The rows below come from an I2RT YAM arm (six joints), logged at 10 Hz.
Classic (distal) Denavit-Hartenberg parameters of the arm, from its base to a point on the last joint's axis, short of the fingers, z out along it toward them. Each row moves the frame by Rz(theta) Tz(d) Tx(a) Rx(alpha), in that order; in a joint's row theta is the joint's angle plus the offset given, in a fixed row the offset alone. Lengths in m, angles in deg.
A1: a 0.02, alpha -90, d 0.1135, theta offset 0
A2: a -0.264, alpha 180, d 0, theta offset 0
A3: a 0.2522, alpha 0, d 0, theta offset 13.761
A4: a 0.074, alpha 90, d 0, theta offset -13.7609
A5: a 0, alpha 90, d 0, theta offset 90
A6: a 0, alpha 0, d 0.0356, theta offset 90
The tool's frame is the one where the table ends.
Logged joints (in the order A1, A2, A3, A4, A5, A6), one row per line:
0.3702, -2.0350, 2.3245, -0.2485, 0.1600, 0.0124
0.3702, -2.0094, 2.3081, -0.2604, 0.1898, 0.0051
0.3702, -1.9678, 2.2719, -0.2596, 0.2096, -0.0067
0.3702, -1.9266, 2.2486, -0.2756, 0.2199, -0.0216
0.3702, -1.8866, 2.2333, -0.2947, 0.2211, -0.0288
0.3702, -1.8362, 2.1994, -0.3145, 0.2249, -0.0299
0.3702, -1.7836, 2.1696, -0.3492, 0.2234, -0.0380
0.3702, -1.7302, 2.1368, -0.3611, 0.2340, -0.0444
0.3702, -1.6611, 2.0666, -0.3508, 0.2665, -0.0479
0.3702, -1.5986, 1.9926, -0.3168, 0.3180, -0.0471
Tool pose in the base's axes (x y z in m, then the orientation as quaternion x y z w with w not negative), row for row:
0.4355, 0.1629, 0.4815, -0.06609, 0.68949, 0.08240, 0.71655
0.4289, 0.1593, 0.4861, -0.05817, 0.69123, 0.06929, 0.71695
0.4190, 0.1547, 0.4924, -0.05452, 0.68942, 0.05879, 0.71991
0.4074, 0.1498, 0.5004, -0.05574, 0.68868, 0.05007, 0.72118
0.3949, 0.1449, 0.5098, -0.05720, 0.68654, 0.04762, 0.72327
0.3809, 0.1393, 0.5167, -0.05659, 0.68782, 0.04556, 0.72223
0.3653, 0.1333, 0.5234, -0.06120, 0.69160, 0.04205, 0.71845
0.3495, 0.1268, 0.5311, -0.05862, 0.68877, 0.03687, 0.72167
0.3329, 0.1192, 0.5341, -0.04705, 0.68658, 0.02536, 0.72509
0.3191, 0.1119, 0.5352, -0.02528, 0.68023, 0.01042, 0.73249
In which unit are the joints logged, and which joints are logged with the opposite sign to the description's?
The joints are logged in radians. Opposite sign: A2.
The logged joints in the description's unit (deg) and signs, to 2 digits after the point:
21.21, 116.60, 133.18, -14.24, 9.17, 0.71
21.21, 115.13, 132.24, -14.92, 10.87, 0.29
21.21, 112.75, 130.17, -14.87, 12.01, -0.38
21.21, 110.39, 128.84, -15.79, 12.60, -1.24
21.21, 108.09, 127.96, -16.89, 12.67, -1.65
21.21, 105.21, 126.02, -18.02, 12.89, -1.71
21.21, 102.19, 124.31, -20.01, 12.80, -2.18
21.21, 99.13, 122.43, -20.69, 13.41, -2.54
21.21, 95.17, 118.41, -20.10, 15.27, -2.74
21.21, 91.59, 114.17, -18.15, 18.22, -2.70

